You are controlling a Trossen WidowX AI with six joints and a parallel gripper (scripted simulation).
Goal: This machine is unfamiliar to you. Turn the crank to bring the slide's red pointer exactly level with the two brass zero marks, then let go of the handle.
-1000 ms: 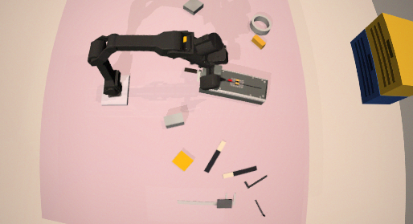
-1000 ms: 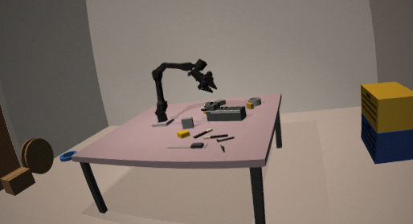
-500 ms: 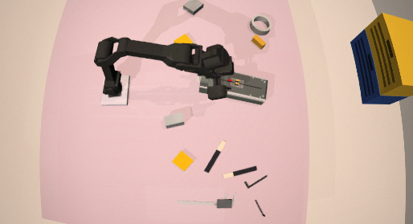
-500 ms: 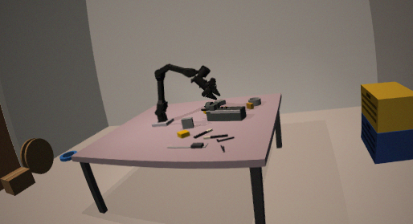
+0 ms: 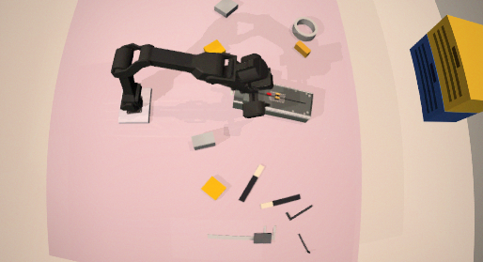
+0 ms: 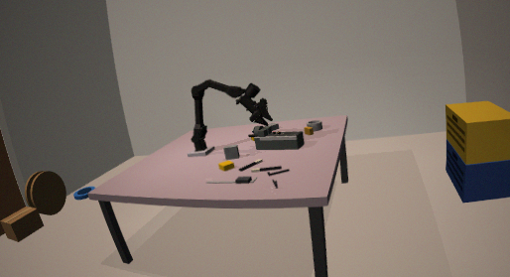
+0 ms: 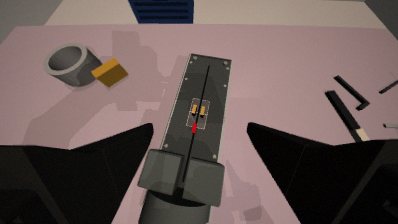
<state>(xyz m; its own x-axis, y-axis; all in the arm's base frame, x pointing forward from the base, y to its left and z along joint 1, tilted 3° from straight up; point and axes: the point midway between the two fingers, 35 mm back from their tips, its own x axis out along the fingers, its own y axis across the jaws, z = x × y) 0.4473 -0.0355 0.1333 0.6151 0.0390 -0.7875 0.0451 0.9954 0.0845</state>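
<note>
My gripper tip is 130 mm past the dark crank handle, 80 mm above it and 70 mm to the right of it. Round my gripper tip: orange block 210 mm to the left, 180 mm ahead, 120 mm below; then red pointer 60 mm below, 10 mm to the left, 10 mm ahead.
</note>
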